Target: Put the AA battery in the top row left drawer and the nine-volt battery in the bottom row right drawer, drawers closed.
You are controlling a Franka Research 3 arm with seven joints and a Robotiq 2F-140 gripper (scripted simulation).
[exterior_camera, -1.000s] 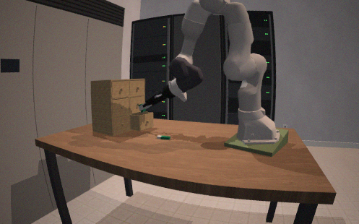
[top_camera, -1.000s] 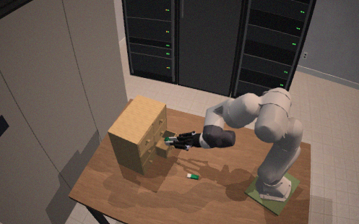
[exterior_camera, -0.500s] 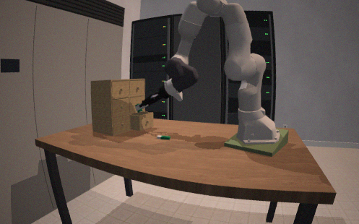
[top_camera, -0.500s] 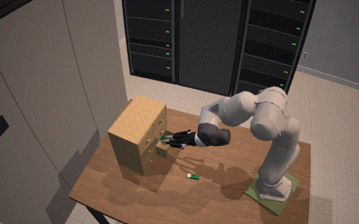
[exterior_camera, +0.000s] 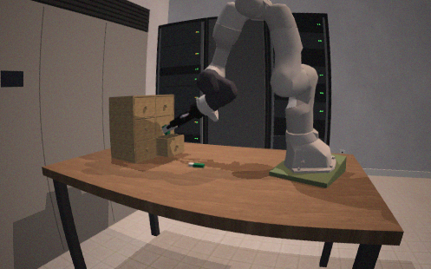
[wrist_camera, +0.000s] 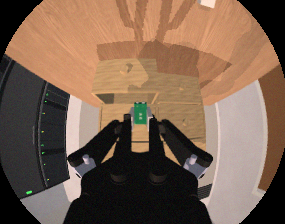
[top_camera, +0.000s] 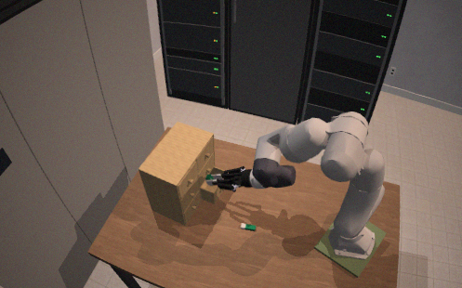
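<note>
Right now my hand is 2 cm short of the nine-volt battery and 2 cm above it. The rest, counted from my hand: white-and-green cylinder 21 cm behind, 7 cm to the left, 14 cm below; then AA battery 11 cm ahead, 10 cm to the left, 7 cm above.
</note>
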